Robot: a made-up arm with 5 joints.
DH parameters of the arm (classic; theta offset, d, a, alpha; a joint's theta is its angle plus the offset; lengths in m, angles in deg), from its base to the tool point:
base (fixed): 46.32 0 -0.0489 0
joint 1: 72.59 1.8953 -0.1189 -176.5
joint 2: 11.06 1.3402 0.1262 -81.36
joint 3: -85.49 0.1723 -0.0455 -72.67
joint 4: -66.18 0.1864 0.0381 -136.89
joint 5: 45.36 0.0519 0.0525 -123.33
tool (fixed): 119.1 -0.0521 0 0
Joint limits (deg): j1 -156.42..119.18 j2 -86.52..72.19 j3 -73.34..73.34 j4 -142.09..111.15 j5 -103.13..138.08
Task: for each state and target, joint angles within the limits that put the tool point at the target. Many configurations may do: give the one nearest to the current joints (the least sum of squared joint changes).
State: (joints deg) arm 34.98 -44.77 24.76 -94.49 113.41
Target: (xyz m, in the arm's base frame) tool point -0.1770 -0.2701 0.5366
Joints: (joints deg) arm 62.84 -84.08 -14.66 -87.15 138.08
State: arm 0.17 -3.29 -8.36 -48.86 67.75
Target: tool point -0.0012 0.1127 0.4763
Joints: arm 8.48 -15.32 -64.20 -36.70 91.11
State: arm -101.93 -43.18 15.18 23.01 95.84
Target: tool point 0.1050 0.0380 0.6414
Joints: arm -125.11 -62.66 40.43 44.92 138.08
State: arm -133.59 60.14 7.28 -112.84 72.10
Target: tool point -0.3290 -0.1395 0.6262
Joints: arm -130.93 59.75 8.34 -113.26 69.56
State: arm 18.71 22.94 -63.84 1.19 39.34
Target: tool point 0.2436 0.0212 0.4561
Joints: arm 20.24 32.72 -54.18 -10.87 44.91
